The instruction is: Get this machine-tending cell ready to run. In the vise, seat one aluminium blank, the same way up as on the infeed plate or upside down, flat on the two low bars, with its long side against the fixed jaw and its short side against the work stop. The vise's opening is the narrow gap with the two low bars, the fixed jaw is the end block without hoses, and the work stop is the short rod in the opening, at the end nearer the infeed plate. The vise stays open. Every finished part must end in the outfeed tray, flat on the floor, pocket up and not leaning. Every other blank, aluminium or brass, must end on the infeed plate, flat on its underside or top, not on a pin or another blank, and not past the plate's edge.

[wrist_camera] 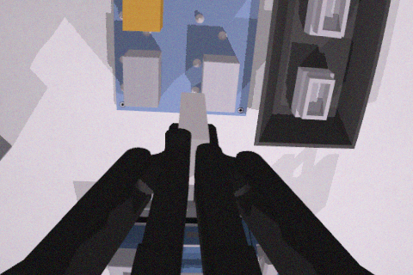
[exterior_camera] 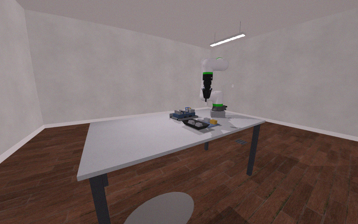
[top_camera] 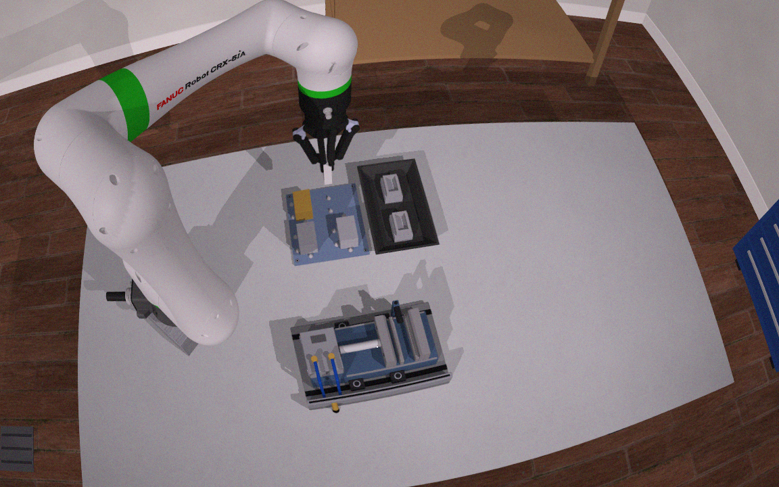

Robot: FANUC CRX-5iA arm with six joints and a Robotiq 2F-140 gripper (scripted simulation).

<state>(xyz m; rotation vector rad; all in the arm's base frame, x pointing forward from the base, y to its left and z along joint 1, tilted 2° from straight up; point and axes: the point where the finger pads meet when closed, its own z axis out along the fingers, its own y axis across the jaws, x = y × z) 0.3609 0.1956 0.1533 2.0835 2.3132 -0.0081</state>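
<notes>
My hand is 1 cm past the blue infeed plate, 1 cm to the right of it and 22 cm above it. Round my hand: white piston rod: 4 cm ahead, 32 cm to the right, 15 cm below; then dark work stop rod: 12 cm ahead, 26 cm to the right, 13 cm below; then brass blank: 6 cm behind, 5 cm to the left, 20 cm below.
</notes>
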